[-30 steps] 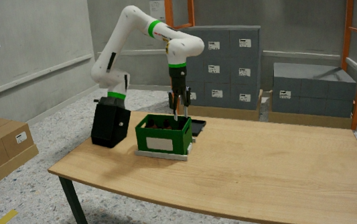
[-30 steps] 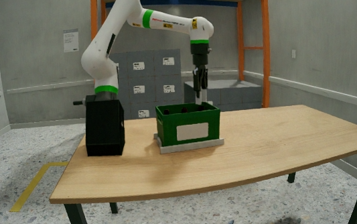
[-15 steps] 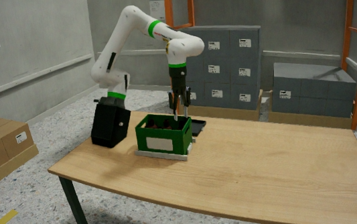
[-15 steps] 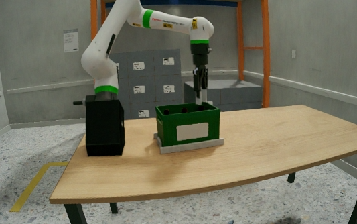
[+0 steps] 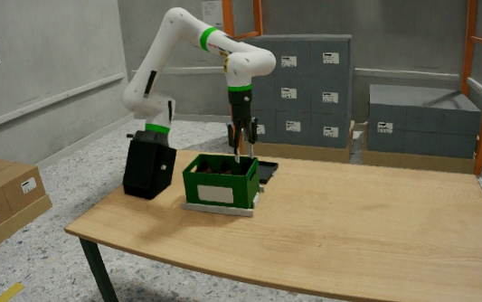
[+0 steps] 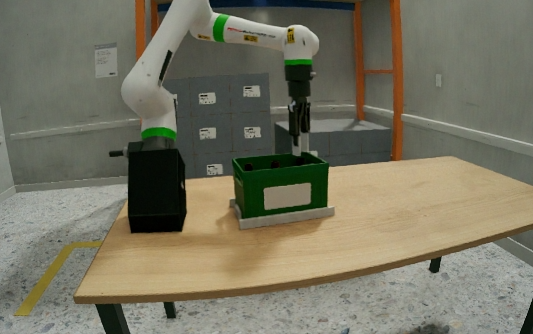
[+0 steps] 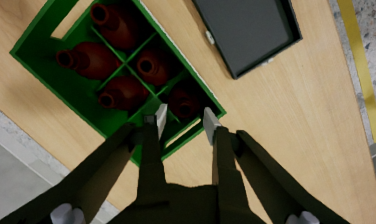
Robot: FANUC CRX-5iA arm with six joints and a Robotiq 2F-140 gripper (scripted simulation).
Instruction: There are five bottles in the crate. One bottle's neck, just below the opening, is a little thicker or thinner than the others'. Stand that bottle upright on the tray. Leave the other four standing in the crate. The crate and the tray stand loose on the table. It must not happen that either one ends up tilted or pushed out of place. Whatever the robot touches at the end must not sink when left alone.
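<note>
Now: hand 8 cm past the green crate, 6 cm to the left of it and 13 cm above it. The rest, counted from my hand: brown bottle 18 cm behind, 4 cm to the right, 13 cm below; then dark tray 10 cm behind, 23 cm to the left, 20 cm below.
</note>
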